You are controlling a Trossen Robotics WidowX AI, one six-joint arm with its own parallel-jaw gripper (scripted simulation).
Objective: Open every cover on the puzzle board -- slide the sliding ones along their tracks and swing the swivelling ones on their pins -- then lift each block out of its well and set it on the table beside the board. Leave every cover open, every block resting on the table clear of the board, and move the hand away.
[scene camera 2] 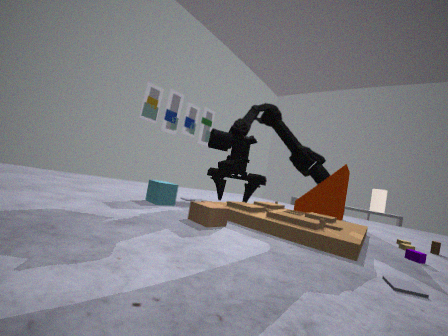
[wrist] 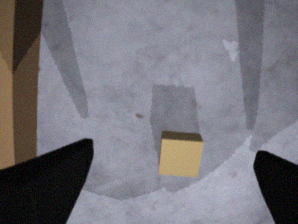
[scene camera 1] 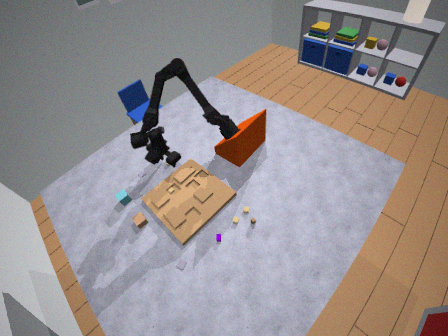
Labels:
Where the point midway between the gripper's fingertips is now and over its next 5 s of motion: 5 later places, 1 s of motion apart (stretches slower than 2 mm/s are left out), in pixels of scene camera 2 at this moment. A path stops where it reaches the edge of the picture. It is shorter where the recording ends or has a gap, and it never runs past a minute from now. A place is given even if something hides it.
My gripper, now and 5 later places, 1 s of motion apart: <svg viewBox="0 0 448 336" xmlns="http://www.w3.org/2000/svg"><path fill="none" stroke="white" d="M230 203L237 179L263 184L256 206L261 210L263 211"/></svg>

